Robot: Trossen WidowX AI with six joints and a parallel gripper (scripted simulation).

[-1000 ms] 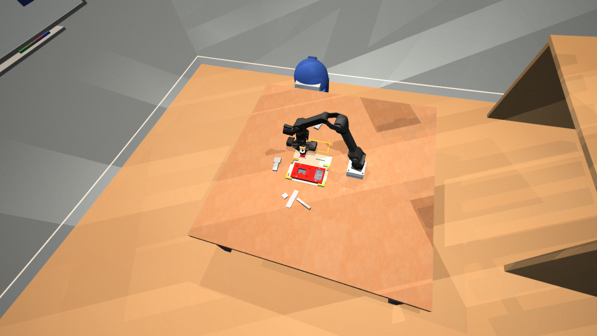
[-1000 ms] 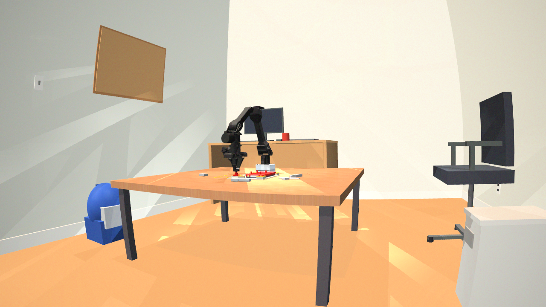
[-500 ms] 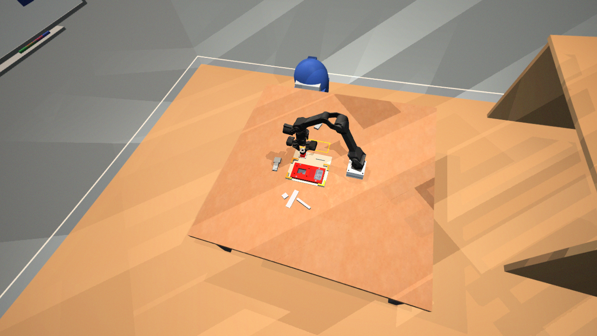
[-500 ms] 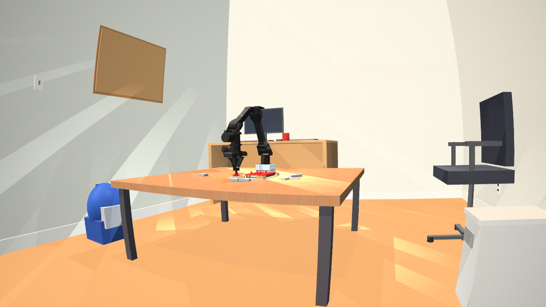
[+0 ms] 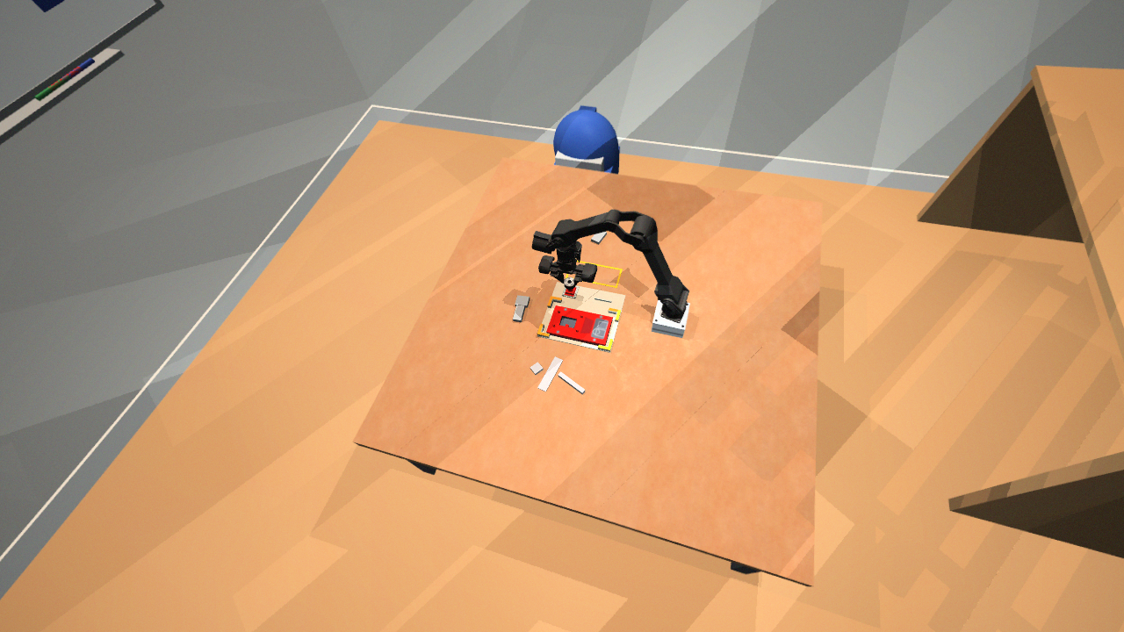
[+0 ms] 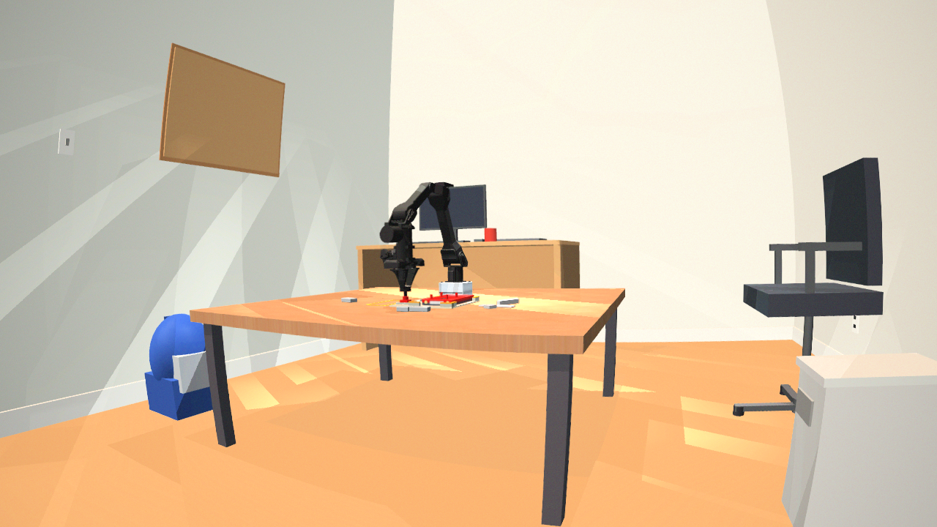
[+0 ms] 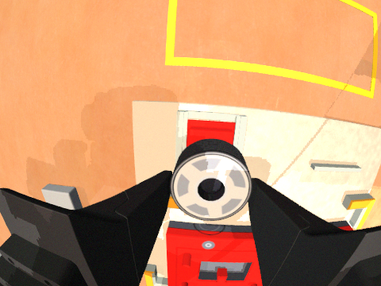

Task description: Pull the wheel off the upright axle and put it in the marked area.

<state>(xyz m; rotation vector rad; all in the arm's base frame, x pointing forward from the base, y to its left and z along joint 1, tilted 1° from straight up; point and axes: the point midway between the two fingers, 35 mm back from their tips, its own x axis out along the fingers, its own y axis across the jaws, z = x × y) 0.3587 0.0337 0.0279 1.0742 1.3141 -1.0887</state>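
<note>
Now: gripper tip 2 cm above the upright axle. Round my gripper tip: wheel right at my gripper tip.
</note>
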